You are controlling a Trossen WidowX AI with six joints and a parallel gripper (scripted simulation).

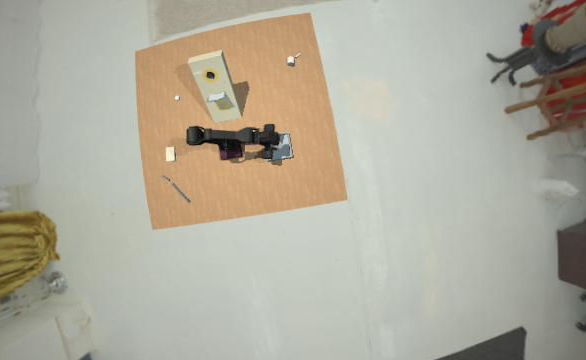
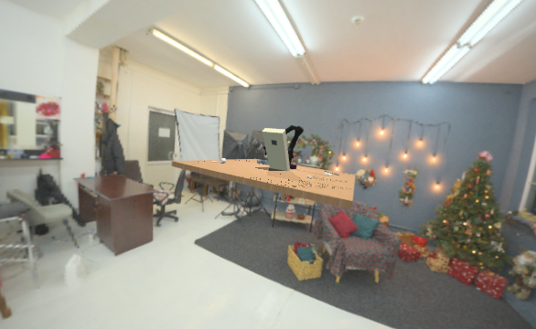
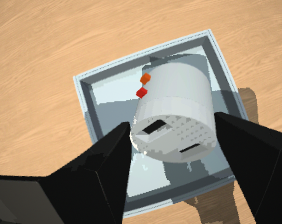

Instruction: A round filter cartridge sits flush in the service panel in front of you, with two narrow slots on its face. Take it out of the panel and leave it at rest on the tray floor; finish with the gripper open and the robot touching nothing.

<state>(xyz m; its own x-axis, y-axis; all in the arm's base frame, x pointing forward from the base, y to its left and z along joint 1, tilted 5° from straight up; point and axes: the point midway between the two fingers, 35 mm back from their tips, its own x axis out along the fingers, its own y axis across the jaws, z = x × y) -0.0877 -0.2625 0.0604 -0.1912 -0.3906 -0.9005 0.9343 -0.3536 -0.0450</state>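
My gripper tip is now right at the round filter cartridge. From my gripper tip the other things lie so: cream block: 68 cm to the left, 17 cm ahead, 9 cm below; then service panel: 41 cm ahead, 23 cm to the left, 9 cm above; then pale blue tray: 9 cm below.
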